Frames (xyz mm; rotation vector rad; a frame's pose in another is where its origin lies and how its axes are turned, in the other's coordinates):
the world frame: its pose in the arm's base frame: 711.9 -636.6 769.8 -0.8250 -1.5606 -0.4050
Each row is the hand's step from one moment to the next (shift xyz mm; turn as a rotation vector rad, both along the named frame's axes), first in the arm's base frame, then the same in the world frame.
Working: the arm's base frame: its pose in the world frame: -583.7 90.0 1075.1 0.8250 1.5606 0.4050

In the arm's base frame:
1: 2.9 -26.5 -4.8 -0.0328 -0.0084 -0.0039
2: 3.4 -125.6 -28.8 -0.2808 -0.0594 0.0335
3: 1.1 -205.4 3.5 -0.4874 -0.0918 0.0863
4: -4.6 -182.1 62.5 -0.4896 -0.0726 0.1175
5: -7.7 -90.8 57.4 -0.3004 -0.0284 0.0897
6: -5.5 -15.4 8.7 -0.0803 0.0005 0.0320
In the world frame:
1: -11.7 -15.0 -19.3 -0.0066 -0.0280 0.0183
2: -61.4 -77.3 -82.9 0.0110 -0.2447 0.1532
3: -51.8 -139.9 -141.3 0.0492 -0.4228 0.2687
4: 11.2 -140.0 -131.7 0.0844 -0.4177 0.2779
5: 30.7 -79.0 -66.5 0.0731 -0.2489 0.1784
6: 4.1 -16.1 -8.1 0.0294 -0.0626 0.0518

